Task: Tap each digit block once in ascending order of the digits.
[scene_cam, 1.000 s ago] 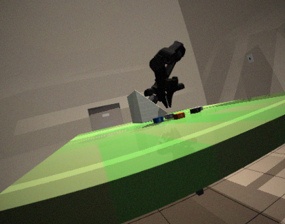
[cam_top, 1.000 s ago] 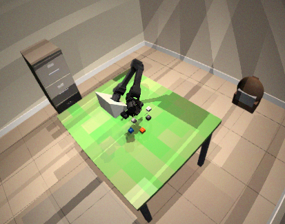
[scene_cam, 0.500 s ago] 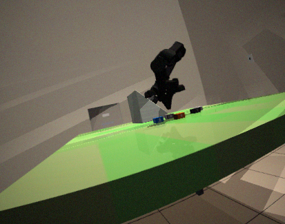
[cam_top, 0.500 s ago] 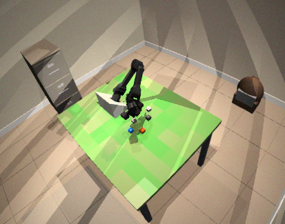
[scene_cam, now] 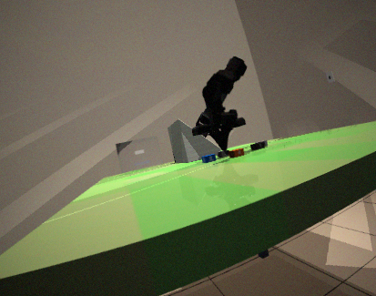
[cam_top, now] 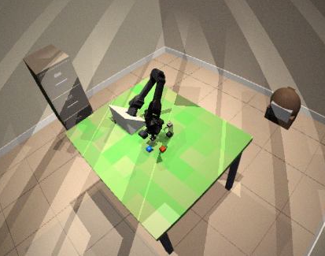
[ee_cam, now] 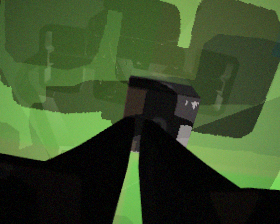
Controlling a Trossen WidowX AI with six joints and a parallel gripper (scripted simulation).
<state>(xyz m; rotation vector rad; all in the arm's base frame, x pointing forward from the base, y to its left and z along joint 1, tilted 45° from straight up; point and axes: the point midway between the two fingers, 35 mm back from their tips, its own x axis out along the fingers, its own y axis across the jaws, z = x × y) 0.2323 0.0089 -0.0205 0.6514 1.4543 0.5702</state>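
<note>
The grey block lies 1 cm to the right of my gripper tip and 1 cm below it. Round my gripper tip: orange block: 12 cm ahead, 3 cm to the right, 1 cm below; then blue block: 9 cm to the right, 5 cm ahead, 1 cm below; then black block: 8 cm to the left, 7 cm ahead, 1 cm below.
</note>
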